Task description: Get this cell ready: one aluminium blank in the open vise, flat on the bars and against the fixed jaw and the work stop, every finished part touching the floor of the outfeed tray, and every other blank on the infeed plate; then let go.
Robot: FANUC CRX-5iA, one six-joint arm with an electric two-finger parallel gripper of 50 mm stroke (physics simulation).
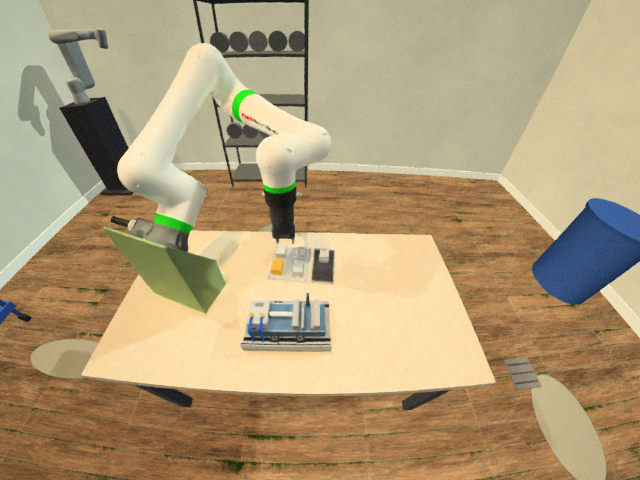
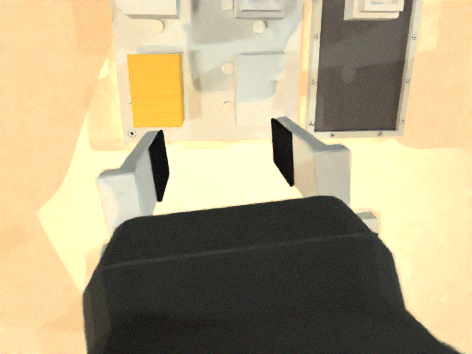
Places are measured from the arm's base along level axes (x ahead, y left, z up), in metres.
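Pixels of known places: gripper, fingertip midpoint: (image 1: 285,242) (image 2: 219,146); arm's base, link origin: (image 1: 165,245).
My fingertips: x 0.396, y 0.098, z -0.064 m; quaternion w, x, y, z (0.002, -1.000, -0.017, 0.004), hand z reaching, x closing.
Ahead of a thing's pixels: the offset from my fingertips to its top centre. Level surfaces: height alone.
The infeed plate {dx +0.001, dy +0.058, dz -0.183 m} (image 1: 286,277) (image 2: 210,127) bears a pale block {dx -0.043, dy +0.105, dz -0.148 m} (image 1: 280,251) (image 2: 150,7) at back left, a stepped grey block {dx +0.047, dy +0.101, dz -0.149 m} (image 1: 300,253) (image 2: 260,8) at back right, an orange block {dx -0.048, dy +0.016, dz -0.148 m} (image 1: 277,266) (image 2: 157,90) at front left and a plain pale blank {dx +0.042, dy +0.010, dz -0.148 m} (image 1: 297,269) (image 2: 260,87) at front right. The dark outfeed tray (image 1: 323,272) (image 2: 356,95) holds a stepped part {dx +0.149, dy +0.096, dz -0.150 m} (image 1: 324,255) (image 2: 375,7) near its back end. The vise {dx +0.023, dy -0.234, dz -0.092 m} (image 1: 279,324) is open, and no blank shows between its jaws. My gripper (image 1: 285,240) (image 2: 219,146) is open and empty, above the plate area.
The vise's black upright rod {dx +0.091, dy -0.179, dz -0.095 m} (image 1: 307,299) rises at its back. A green slanted panel (image 1: 175,273) stands at the left of the table {dz -0.191 m} (image 1: 392,320), beside the robot's base. A blue bin (image 1: 584,253) is at the right, and a shelf rack (image 1: 306,77) stands behind.
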